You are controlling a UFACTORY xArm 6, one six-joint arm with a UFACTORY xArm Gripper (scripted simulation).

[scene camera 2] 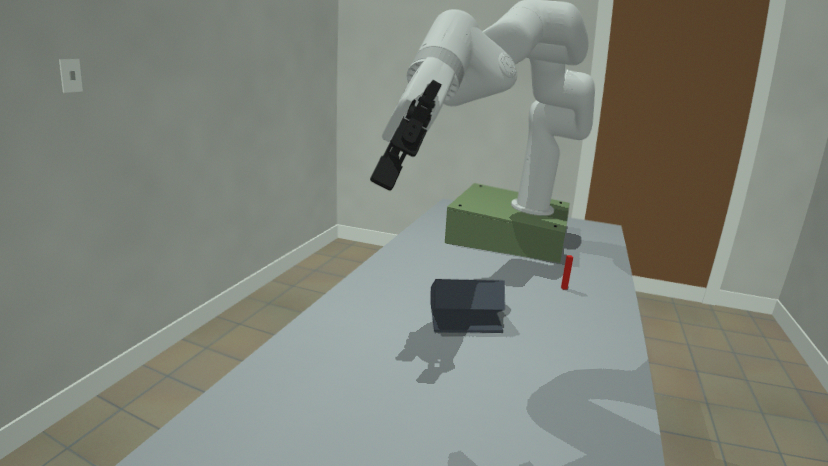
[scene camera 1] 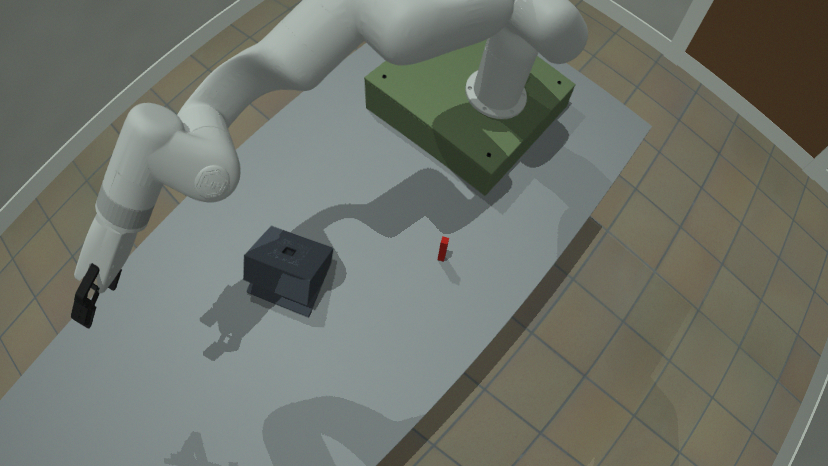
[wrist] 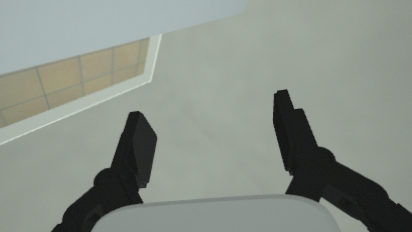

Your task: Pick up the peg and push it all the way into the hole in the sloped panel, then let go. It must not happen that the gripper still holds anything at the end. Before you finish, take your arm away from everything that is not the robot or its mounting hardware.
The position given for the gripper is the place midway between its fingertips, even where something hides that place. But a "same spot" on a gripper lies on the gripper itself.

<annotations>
gripper: scene camera 2; scene camera 1 93,303; wrist
same spot on gripper: (scene camera 2: pixel 408 138) = (wrist: pixel 300 108)
</annotations>
